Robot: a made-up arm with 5 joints. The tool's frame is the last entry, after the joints. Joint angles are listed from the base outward. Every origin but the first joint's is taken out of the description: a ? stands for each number. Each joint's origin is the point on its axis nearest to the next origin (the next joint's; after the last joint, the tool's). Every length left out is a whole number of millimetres.
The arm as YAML. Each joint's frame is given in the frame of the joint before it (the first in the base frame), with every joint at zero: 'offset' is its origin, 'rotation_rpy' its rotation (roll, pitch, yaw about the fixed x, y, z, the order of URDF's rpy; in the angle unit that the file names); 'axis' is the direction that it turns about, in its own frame. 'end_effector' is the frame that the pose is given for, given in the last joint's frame.
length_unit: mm
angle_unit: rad
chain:
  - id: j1
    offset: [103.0, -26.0, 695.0]
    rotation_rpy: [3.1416, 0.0, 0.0]
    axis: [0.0, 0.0, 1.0]
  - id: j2
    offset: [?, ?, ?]
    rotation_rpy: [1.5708, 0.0, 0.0]
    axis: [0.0, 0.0, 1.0]
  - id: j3
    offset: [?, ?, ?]
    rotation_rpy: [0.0, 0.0, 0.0]
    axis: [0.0, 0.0, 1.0]
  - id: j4
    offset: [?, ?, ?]
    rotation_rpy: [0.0, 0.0, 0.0]
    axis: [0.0, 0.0, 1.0]
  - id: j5
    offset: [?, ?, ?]
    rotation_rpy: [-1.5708, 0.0, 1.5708]
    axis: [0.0, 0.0, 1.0]
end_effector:
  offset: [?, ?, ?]
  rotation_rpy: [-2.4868, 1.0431, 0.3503]
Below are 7 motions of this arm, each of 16 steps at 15 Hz.
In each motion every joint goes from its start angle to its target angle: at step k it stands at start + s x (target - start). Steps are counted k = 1, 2, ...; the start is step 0. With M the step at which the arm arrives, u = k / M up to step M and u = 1 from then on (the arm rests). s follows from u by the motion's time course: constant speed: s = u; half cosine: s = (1 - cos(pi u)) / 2; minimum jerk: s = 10 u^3 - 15 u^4 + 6 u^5.
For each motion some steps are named. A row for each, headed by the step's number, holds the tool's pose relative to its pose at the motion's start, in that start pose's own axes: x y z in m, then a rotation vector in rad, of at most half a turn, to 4 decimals.
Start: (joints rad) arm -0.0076 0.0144 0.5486 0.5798 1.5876
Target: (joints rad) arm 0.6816 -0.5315 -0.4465 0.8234 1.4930
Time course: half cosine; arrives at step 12
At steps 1, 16:
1: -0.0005 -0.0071 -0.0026 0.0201 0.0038 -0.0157
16: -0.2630 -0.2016 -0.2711 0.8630 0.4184 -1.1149

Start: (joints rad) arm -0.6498 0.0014 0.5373 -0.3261 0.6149
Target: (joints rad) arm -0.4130 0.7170 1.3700 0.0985 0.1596
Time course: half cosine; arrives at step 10
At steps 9, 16:
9: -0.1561 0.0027 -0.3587 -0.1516 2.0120 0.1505
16: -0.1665 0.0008 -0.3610 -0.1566 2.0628 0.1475

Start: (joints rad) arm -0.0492 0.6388 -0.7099 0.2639 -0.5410
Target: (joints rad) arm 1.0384 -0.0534 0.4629 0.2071 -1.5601
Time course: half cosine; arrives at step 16
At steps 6, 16:
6: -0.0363 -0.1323 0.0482 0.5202 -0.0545 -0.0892
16: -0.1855 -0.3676 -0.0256 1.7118 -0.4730 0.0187

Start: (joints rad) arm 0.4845 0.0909 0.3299 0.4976 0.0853
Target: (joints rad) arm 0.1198 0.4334 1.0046 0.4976 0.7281
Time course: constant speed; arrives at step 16
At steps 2, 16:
2: 0.0243 0.0155 -0.0249 -0.1428 0.0867 -0.0536
16: 0.1053 0.0167 -0.2471 -1.2127 0.6743 -0.3032

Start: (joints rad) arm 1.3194 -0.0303 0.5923 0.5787 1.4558
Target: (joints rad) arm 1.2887 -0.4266 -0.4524 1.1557 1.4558
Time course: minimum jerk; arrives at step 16
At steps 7, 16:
7: -0.0706 -0.1090 0.0062 0.1548 -0.1174 -0.2693
16: -0.2502 -0.1983 -0.0609 0.4080 -0.3101 -0.6962

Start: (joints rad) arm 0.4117 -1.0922 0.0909 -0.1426 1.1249
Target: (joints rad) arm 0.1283 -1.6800 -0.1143 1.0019 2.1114
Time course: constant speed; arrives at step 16
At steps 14, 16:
14: -0.0598 -0.0618 0.0349 -0.6836 -0.2532 0.0536
16: -0.0729 -0.0724 0.0307 -0.7723 -0.3175 0.0628

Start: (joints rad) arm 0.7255 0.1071 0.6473 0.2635 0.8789
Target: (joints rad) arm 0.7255 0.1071 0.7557 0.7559 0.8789
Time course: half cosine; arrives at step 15
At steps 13, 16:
13: 0.0223 0.0513 -0.0645 -0.2727 0.4377 0.2539
16: 0.0225 0.0534 -0.0678 -0.2850 0.4575 0.2654

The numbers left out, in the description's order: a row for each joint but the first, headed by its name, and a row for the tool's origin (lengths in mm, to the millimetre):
j2: 52.0 26.0 0.0
j3: 23.0 -100.0 0.0
j4: 175.0 22.0 0.0
j5: 109.0 -23.0 0.0
tool: -16.0 17.0 0.0

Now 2 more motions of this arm.
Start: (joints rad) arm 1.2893 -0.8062 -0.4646 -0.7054 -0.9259
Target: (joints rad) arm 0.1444 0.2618 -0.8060 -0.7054 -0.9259
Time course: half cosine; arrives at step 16
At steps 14, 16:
14: 0.0223 -0.0404 -0.3119 1.1660 0.5259 -0.1209
16: 0.0197 -0.0288 -0.3247 1.2056 0.5591 -0.1152

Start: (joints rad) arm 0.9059 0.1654 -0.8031 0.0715 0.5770
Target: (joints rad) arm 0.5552 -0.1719 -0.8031 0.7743 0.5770
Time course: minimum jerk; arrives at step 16
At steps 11, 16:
11: -0.0583 0.0559 0.0406 -0.0988 0.2186 0.3382
16: -0.0749 0.0631 0.0466 -0.1305 0.2606 0.4126

